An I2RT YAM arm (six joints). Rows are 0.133 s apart.
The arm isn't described. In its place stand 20 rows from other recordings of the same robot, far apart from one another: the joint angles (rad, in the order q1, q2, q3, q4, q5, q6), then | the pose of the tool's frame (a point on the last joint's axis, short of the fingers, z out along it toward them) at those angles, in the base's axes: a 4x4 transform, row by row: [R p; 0 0 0 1], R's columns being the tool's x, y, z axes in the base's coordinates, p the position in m.
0.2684, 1.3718, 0.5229, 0.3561, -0.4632, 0.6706 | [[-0.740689 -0.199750 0.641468 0.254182], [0.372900 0.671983 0.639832 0.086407], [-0.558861 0.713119 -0.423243 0.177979], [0 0 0 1]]
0.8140, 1.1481, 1.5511, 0.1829, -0.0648, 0.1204 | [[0.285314 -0.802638 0.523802 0.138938], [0.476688 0.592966 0.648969 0.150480], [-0.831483 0.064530 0.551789 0.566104], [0 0 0 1]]
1.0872, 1.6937, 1.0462, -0.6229, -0.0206, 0.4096 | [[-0.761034 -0.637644 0.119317 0.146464], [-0.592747 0.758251 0.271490 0.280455], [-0.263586 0.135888 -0.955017 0.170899], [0 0 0 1]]
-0.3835, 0.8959, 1.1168, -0.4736, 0.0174, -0.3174 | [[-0.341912 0.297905 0.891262 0.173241], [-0.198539 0.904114 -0.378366 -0.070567], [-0.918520 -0.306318 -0.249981 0.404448], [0 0 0 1]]
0.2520, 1.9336, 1.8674, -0.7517, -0.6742, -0.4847 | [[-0.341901 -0.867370 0.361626 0.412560], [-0.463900 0.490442 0.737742 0.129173], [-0.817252 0.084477 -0.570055 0.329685], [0 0 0 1]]
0.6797, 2.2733, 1.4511, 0.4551, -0.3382, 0.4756 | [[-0.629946 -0.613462 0.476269 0.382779], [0.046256 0.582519 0.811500 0.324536], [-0.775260 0.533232 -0.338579 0.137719], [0 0 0 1]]
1.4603, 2.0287, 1.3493, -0.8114, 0.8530, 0.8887 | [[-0.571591 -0.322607 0.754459 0.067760], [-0.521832 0.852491 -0.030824 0.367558], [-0.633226 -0.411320 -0.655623 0.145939], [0 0 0 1]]
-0.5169, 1.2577, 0.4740, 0.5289, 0.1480, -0.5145 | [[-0.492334 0.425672 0.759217 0.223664], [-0.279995 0.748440 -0.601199 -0.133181], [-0.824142 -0.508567 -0.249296 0.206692], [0 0 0 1]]
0.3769, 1.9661, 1.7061, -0.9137, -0.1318, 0.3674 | [[-0.948261 -0.076612 0.308111 0.385191], [0.007611 0.964685 0.263297 0.157499], [-0.317402 0.252019 -0.914190 0.251353], [0 0 0 1]]
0.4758, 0.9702, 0.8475, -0.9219, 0.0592, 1.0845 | [[-0.740130 0.478212 0.472780 0.157700], [0.611417 0.771246 0.177058 0.078891], [-0.279959 0.420111 -0.863209 0.266145], [0 0 0 1]]
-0.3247, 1.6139, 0.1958, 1.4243, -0.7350, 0.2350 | [[-0.087160 -0.389277 0.916988 0.224034], [0.211593 0.892253 0.398889 -0.050223], [-0.973464 0.228795 0.004599 0.144856], [0 0 0 1]]
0.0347, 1.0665, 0.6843, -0.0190, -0.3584, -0.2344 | [[-0.297113 -0.436151 0.849409 0.240372], [-0.227946 0.896259 0.380474 0.020840], [-0.927235 -0.080576 -0.365709 0.267015], [0 0 0 1]]
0.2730, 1.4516, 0.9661, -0.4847, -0.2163, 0.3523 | [[-0.876821 -0.082658 0.473659 0.281787], [0.104476 0.928822 0.355491 0.086832], [-0.469329 0.361188 -0.805775 0.224630], [0 0 0 1]]
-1.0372, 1.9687, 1.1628, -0.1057, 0.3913, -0.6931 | [[-0.893734 0.446775 -0.040390 0.192128], [0.351647 0.641833 -0.681465 -0.351916], [-0.278538 -0.623252 -0.730735 0.137159], [0 0 0 1]]
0.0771, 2.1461, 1.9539, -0.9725, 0.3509, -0.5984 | [[-0.792305 -0.463871 0.396329 0.457609], [-0.591779 0.742366 -0.314150 0.023078], [-0.148496 -0.483441 -0.862690 0.248407], [0 0 0 1]]
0.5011, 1.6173, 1.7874, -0.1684, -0.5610, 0.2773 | [[-0.237662 -0.840423 0.487038 0.313413], [0.134117 0.468210 0.873380 0.193262], [-0.962044 0.272889 0.001439 0.478000], [0 0 0 1]]
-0.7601, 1.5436, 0.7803, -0.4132, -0.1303, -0.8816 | [[-0.924836 -0.105000 0.365587 0.201276], [-0.176621 0.969789 -0.168269 -0.184959], [-0.336874 -0.220192 -0.915441 0.150476], [0 0 0 1]]
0.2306, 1.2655, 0.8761, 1.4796, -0.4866, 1.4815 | [[-0.333870 -0.896593 0.290949 0.228714], [0.825960 -0.129529 0.548646 0.070797], [-0.454226 0.423488 0.783796 0.421311], [0 0 0 1]]
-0.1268, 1.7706, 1.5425, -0.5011, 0.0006, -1.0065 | [[-0.460706 -0.490587 0.739645 0.403083], [-0.793071 0.601692 -0.094898 -0.051408], [-0.398483 -0.630311 -0.666273 0.302271], [0 0 0 1]]
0.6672, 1.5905, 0.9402, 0.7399, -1.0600, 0.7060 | [[-0.585603 -0.795188 -0.157307 0.253810], [-0.057522 -0.152808 0.986580 0.239462], [-0.808555 0.586793 0.043744 0.285054], [0 0 0 1]]
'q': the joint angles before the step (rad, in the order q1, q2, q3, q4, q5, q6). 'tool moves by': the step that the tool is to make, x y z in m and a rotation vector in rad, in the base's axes. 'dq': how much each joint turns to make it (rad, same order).
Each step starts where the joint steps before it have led.
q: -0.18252, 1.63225, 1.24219, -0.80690, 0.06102, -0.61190
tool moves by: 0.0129, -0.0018, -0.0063, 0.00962, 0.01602, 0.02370
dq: 0.00016, 0.05843, 0.04144, 0.00055, -0.01454, -0.01967
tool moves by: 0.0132, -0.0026, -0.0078, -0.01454, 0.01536, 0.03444
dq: -0.00004, 0.05921, 0.03876, 0.00984, 0.00414, -0.03831
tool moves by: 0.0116, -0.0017, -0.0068, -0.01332, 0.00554, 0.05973
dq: 0.00052, 0.04859, 0.03164, 0.01676, -0.00686, -0.06055
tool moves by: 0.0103, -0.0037, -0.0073, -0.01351, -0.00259, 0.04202
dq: -0.00513, 0.04343, 0.02424, 0.02624, -0.00415, -0.04873
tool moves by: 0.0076, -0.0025, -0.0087, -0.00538, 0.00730, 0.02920
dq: -0.00318, 0.03867, 0.01591, 0.01782, -0.00489, -0.03272
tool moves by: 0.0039, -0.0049, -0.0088, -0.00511, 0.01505, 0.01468
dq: -0.01061, 0.03052, 0.00694, 0.01072, -0.00101, -0.02650
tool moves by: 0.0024, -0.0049, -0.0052, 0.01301, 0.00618, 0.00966
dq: -0.01272, 0.02049, 0.00800, 0.00420, -0.01812, -0.01743
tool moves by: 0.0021, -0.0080, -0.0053, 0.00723, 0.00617, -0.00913
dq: -0.01947, 0.02223, 0.01024, 0.00447, -0.00868, -0.00800
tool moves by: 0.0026, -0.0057, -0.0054, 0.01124, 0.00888, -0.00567
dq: -0.01338, 0.02402, 0.01332, -0.00059, -0.01076, -0.00460
